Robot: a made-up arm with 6 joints.
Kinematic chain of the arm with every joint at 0, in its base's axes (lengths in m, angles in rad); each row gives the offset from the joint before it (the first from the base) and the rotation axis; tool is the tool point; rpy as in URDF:
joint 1: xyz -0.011 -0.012 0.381 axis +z
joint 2: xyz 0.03 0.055 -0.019 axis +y
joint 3: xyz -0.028 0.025 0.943 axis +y
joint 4: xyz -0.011 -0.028 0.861 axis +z
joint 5: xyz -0.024 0 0.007 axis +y
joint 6: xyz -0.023 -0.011 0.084 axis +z
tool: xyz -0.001 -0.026 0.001 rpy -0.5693 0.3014 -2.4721
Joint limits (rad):
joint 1: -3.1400..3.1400
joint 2: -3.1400..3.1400
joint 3: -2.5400..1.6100
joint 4: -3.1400..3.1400
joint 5: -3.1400..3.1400
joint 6: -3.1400..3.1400
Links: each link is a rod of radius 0.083 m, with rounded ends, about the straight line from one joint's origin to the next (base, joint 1, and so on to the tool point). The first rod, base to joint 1, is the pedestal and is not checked.
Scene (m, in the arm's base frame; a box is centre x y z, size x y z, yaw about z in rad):
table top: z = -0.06
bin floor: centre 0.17 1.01 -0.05 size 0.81 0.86 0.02 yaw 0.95
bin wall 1: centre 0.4 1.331 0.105 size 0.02 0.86 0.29 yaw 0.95
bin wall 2: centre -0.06 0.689 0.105 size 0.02 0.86 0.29 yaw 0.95
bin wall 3: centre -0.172 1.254 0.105 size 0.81 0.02 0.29 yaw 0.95
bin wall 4: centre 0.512 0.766 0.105 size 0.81 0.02 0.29 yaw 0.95
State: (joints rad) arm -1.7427 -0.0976 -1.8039 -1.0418 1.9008 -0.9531
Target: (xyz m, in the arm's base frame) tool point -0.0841 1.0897 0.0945
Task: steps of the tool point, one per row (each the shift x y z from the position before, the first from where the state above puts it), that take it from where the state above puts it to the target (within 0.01 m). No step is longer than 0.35 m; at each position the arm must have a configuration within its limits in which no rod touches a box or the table.
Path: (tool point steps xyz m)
1: -0.0527 0.1512 -0.2852
2: -0.0762 0.0643 -0.3144
3: -0.0809 -0.0296 -0.3199

